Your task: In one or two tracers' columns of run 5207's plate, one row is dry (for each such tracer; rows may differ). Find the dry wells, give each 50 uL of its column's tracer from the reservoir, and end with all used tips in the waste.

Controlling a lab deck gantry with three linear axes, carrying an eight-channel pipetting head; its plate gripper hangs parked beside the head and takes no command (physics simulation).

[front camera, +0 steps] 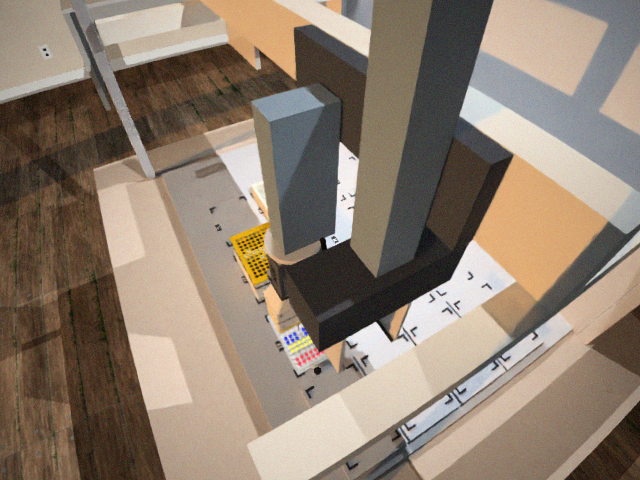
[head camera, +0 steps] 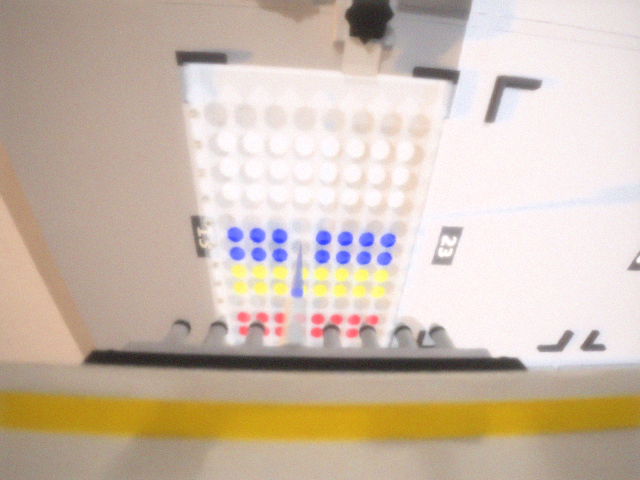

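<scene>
A white well plate (front camera: pixel 290 355) (head camera: pixel 310 82) lies under the pipetting head (front camera: pixel 305 170), with two blue, two yellow and two red lines of wells. Both blue lines show no blue at the fourth place from the left in the head view; the tip partly covers it. Yellow shows beside the tip there; the red wells behind it are faint or hidden. One tip (head camera: pixel 297 273) with blue liquid hangs from the fourth channel; the other channels carry no tips. My parked plate gripper (front camera: pixel 366 353) is open and empty. The run label is unreadable; reservoir and waste are not identifiable.
A yellow tip rack (front camera: pixel 251 254) stands behind the plate, partly hidden by the head. A pale box (front camera: pixel 257 193) stands farther back. A black knob (front camera: pixel 317 370) (head camera: pixel 369 19) sits at the plate's end. Slot label 23 (head camera: pixel 447 245) is right of the plate.
</scene>
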